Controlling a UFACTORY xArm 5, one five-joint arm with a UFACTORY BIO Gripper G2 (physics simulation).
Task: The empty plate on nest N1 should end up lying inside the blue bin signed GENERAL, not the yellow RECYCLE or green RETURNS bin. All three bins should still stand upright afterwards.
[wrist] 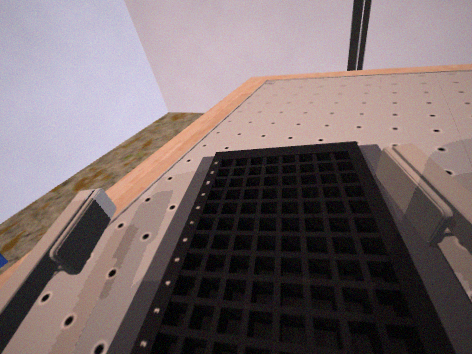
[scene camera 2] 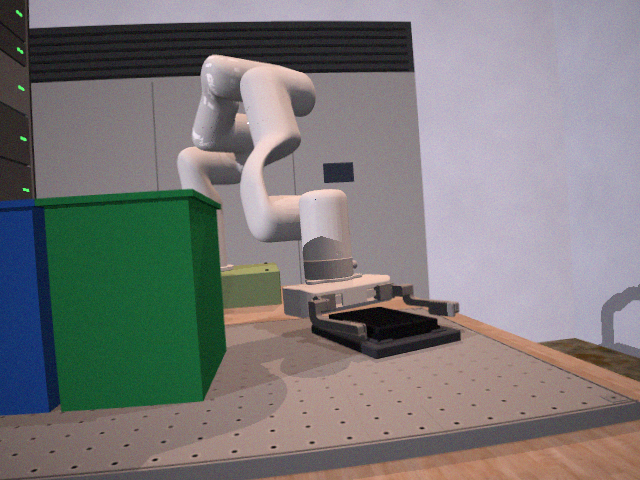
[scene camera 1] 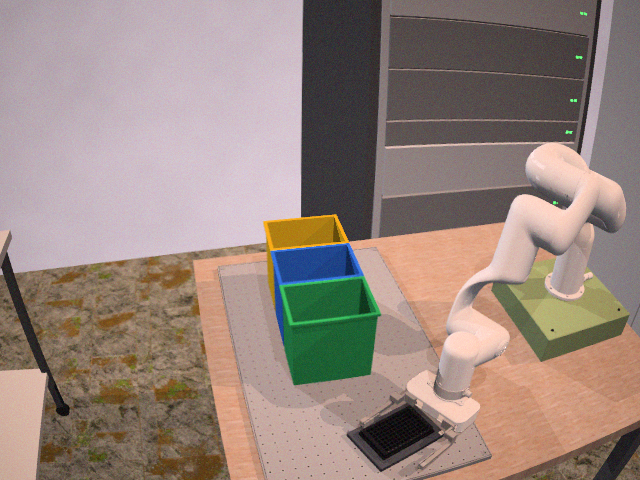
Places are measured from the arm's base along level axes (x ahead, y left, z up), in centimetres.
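Pixels of known places: end effector, tool point: (wrist: 232, 210) (scene camera 2: 401, 318) (scene camera 1: 398, 440); arm's base, origin of the base link: (scene camera 1: 564, 287).
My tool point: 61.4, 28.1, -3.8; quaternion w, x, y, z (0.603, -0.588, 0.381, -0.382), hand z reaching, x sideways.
Observation:
For each thing: its top centre in the pictures, then the offset to it from my tool point, as dx, dy, dz. "spot": a spot on its surface instead. Level surfaces: height alone.
- black plate, middle of its top: (wrist: 278, 232) (scene camera 2: 379, 316) (scene camera 1: 397, 429) -0.8, -2.5, +0.4
- dark nest, surface spot: (wrist: 174, 235) spot: -1.6, +2.9, -1.0
- blue bin, middle of its top: (scene camera 2: 18, 210) (scene camera 1: 315, 263) +4.9, -41.6, +15.8
- yellow bin, middle of its top: (scene camera 1: 304, 231) +3.8, -54.5, +15.8
- green bin, middle of its top: (scene camera 2: 145, 202) (scene camera 1: 329, 299) +5.9, -28.6, +15.8
- perforated grey board, its level: dz -2.2
- wooden table, its level: dz -3.5
The black plate (scene camera 1: 398, 429) (scene camera 2: 382, 320) (wrist: 285, 225), a grid of empty square wells, lies flat on the dark nest (scene camera 1: 362, 445) (scene camera 2: 418, 342) (wrist: 174, 235). My gripper (scene camera 1: 392, 443) (scene camera 2: 408, 319) (wrist: 250, 215) is wide open, its fingers low along the plate's two long sides, with a gap to the plate on each side in the wrist view. The blue bin (scene camera 1: 315, 260) (scene camera 2: 18, 310) stands upright between the yellow bin (scene camera 1: 302, 233) and the green bin (scene camera 1: 333, 346) (scene camera 2: 124, 304), which are upright too. The visible inside of the blue bin shows no plate; its floor is hidden. No bin signs show.
The bins and nest stand on a perforated grey board (scene camera 1: 310, 413) (scene camera 2: 351, 397) (wrist: 400, 110) on the wooden table (scene camera 1: 439, 258). The green bin is the one nearest the nest. The arm's olive base block (scene camera 1: 578, 330) (scene camera 2: 250, 289) stands right of the board in scene camera 1.

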